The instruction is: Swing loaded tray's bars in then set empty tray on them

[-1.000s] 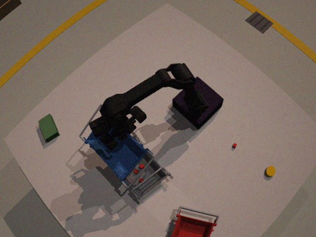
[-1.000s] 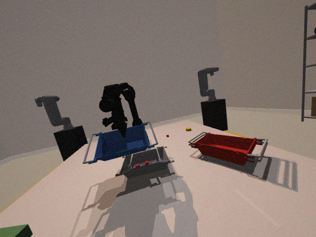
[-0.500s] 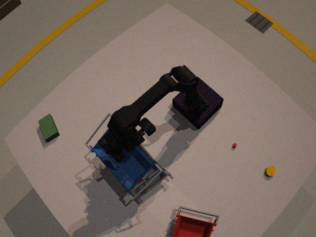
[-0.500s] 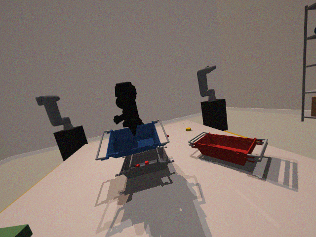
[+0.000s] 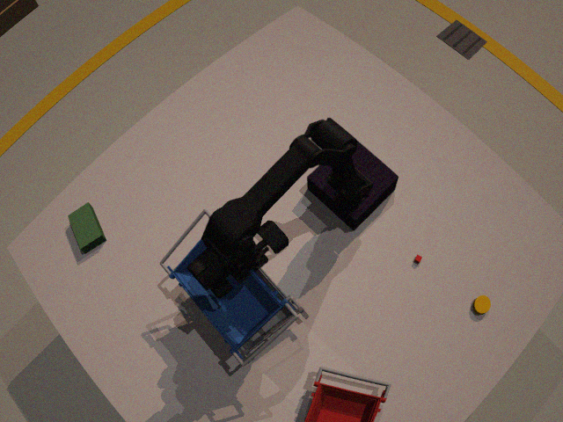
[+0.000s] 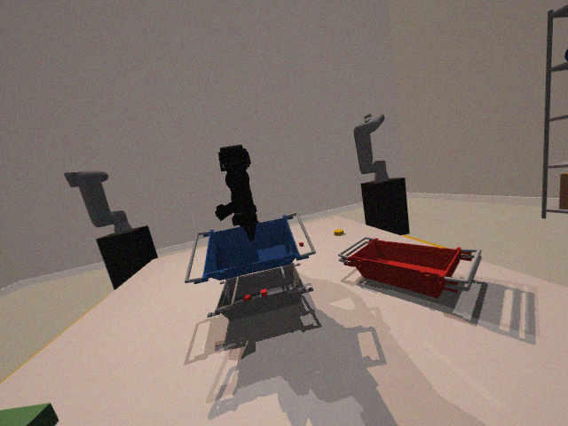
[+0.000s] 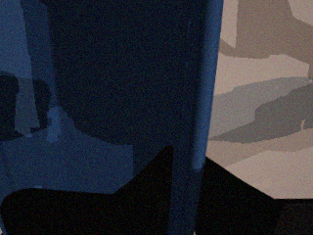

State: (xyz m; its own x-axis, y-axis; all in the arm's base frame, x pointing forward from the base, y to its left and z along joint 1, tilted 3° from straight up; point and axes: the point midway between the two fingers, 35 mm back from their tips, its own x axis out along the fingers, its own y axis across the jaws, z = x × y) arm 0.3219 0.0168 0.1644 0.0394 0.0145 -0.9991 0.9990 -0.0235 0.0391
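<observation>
The blue tray lies 7 cm ahead of my gripper tip. Round my gripper tip: yellow disc (40 cm behind, 44 cm to the left, 17 cm below); green block (27 cm ahead, 46 cm to the right, 16 cm below).
</observation>
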